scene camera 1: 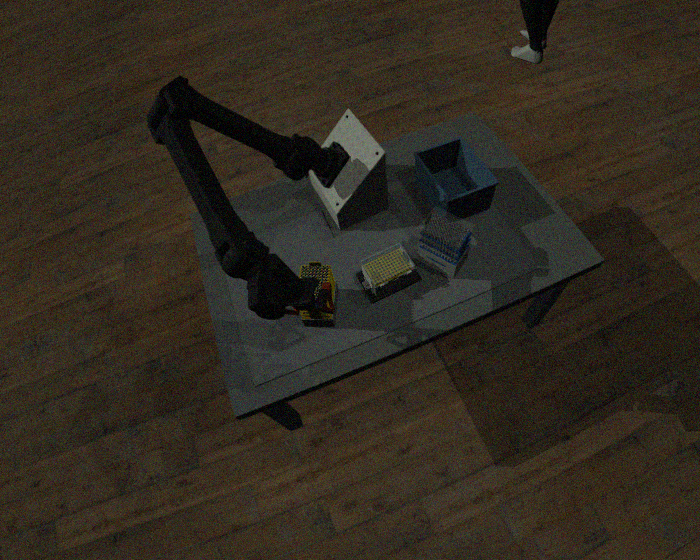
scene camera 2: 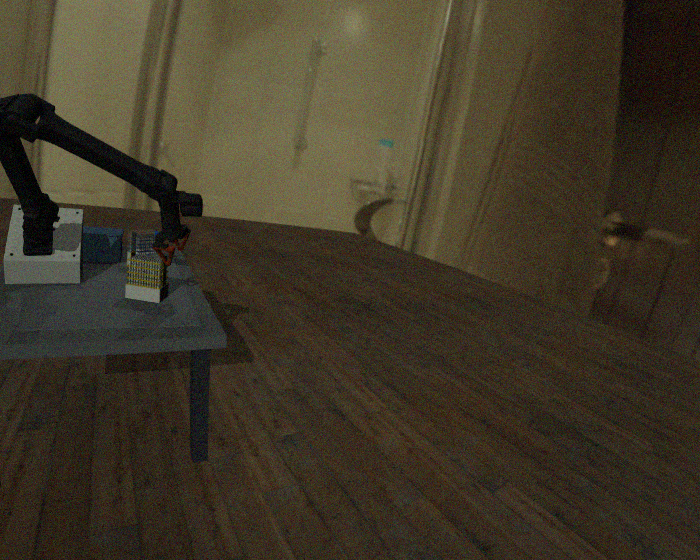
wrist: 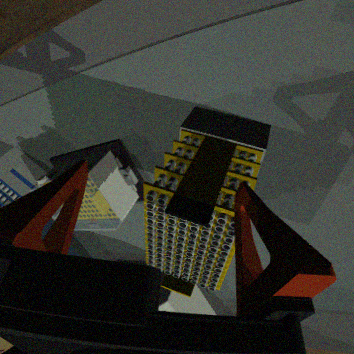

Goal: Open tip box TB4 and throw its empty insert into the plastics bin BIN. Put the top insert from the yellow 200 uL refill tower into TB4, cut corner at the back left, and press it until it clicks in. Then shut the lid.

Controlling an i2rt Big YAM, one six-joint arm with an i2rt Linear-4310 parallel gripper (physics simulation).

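Observation:
My gripper [scene camera 1: 310, 303] [scene camera 2: 175, 249] [wrist: 163, 177] is open and empty, above the yellow refill tower. Its red fingers stand wide apart, one toward each side of the tower in the wrist view. The yellow refill tower [scene camera 1: 318, 274] [scene camera 2: 145, 274] [wrist: 190, 245] stands upright, with stacked yellow inserts on a pale base and a dark strip across its top. Tip box TB4 [scene camera 1: 388, 268] [wrist: 95, 205] sits beside the tower with a yellow hole grid showing; its lid position is hard to tell in the dim light. The blue bin BIN [scene camera 1: 477, 166] [scene camera 2: 103, 245] stands farther back.
A blue-tiered tip rack tower [scene camera 1: 446, 239] [scene camera 2: 141, 242] [wrist: 10, 187] stands between the tip box and the bin. The arm is mounted on a white slanted block [scene camera 1: 364, 140] [scene camera 2: 43, 271] on the table [scene camera 1: 274, 362] [scene camera 2: 175, 321]. A person's legs [scene camera 1: 537, 23] show beyond the table.

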